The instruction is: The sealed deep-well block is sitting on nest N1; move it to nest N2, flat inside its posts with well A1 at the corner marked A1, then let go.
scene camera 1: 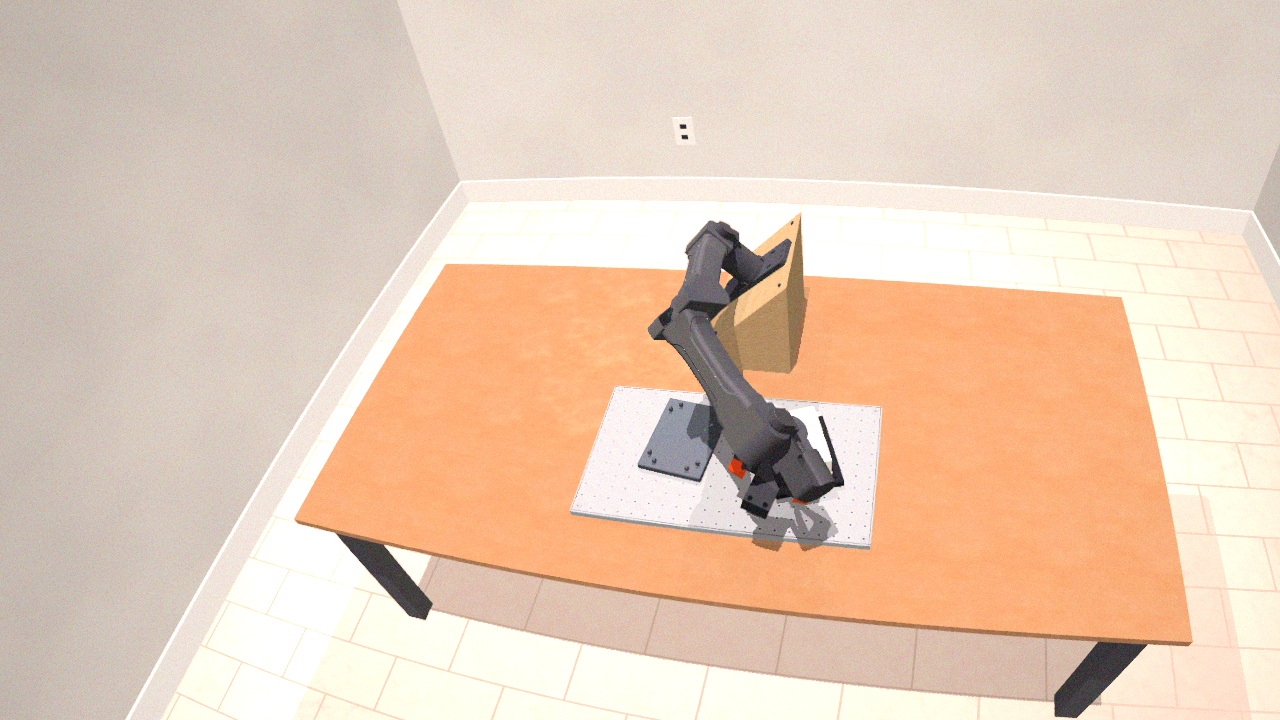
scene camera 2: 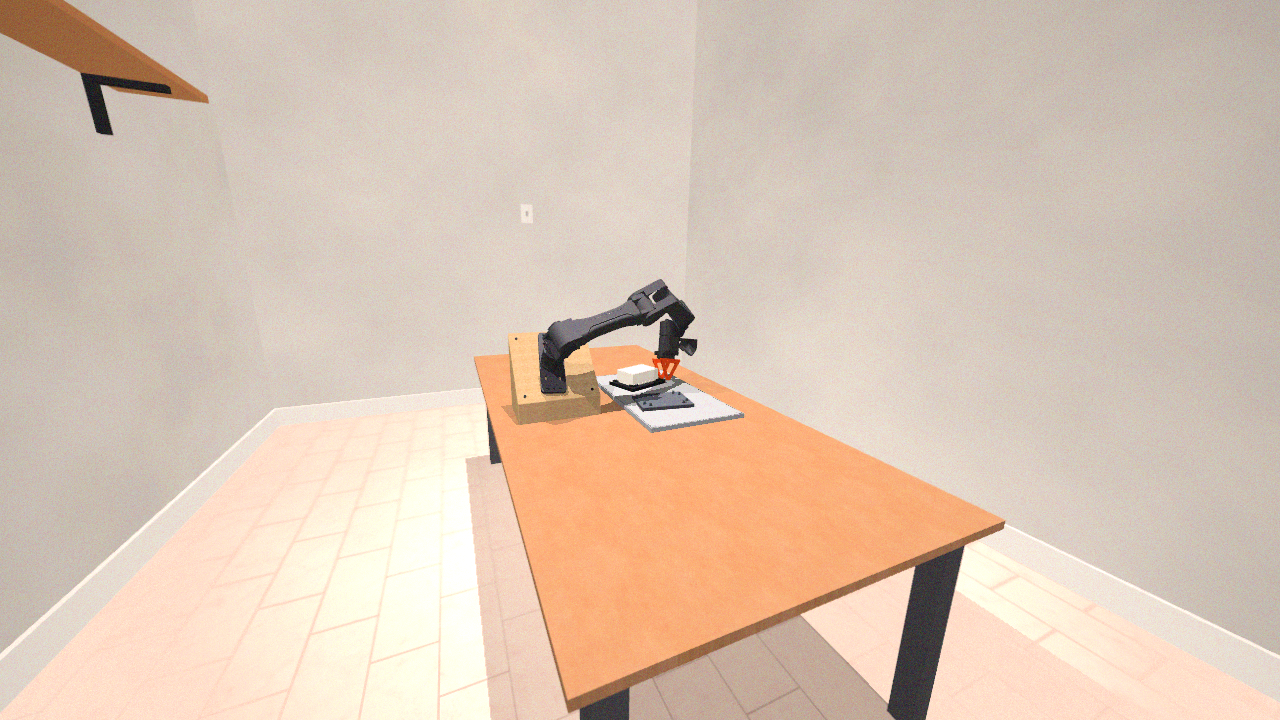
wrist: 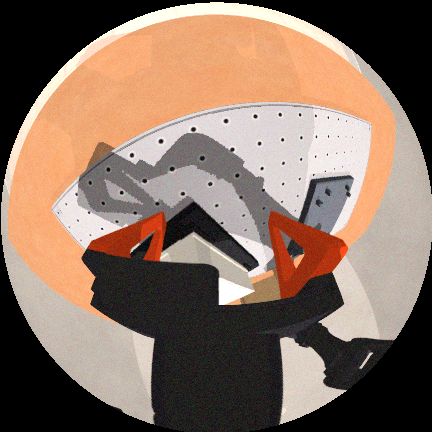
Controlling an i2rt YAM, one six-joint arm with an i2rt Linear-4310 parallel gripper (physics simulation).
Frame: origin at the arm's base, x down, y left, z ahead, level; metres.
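Seen in the pictures: gripper, fingertip midpoint: (scene camera 2: 664,379) (wrist: 216,216); arm's base at its link origin: (scene camera 1: 756,274) (scene camera 2: 551,362).
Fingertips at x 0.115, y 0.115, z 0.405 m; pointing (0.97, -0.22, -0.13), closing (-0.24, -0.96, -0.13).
Pixels of each thing's middle, then the offset from my fingertips to it. Level surfaces: height alone.
- white sealed block at the middle of its body: (wrist: 202,282) (scene camera 1: 799,444) (scene camera 2: 637,374) dx -0.016, dy +0.035, dz -0.089 m
- black-edged nest N1 at the middle of its body: (wrist: 199,266) (scene camera 1: 799,452) (scene camera 2: 637,381) dx +0.008, dy +0.035, dz -0.088 m
- Nest N2 at the middle of its body: (wrist: 323,220) (scene camera 1: 684,436) (scene camera 2: 662,399) dx +0.006, dy -0.179, dz -0.080 m
- orange-brown table at its surface level: dx +0.030 m
The white sealed block (scene camera 1: 812,428) (scene camera 2: 637,374) (wrist: 235,294) sits in the black-edged nest N1 (scene camera 1: 832,452) (wrist: 193,213), partly hidden by the arm and gripper. Nest N2 (scene camera 1: 677,437) (scene camera 2: 664,402) (wrist: 327,201) is a slate-grey plate with short dark posts and bears nothing. My gripper (scene camera 1: 768,483) (scene camera 2: 665,368) (wrist: 216,216) is open, its orange fingers wide apart and nothing held. In the wrist view a corner of the block and nest shows between and below the fingers. In scene view 2 the fingers hang just right of the block. The A1 marks cannot be read.
Both nests stand on a light perforated board (scene camera 1: 601,488) (scene camera 2: 707,417) (wrist: 280,124) on the orange-brown table (scene camera 1: 447,402) (scene camera 2: 760,501) (wrist: 210,60). The arm's wooden wedge mount (scene camera 1: 768,333) (scene camera 2: 554,409) stands behind the board. A shelf (scene camera 2: 116,62) juts in at upper left in scene view 2.
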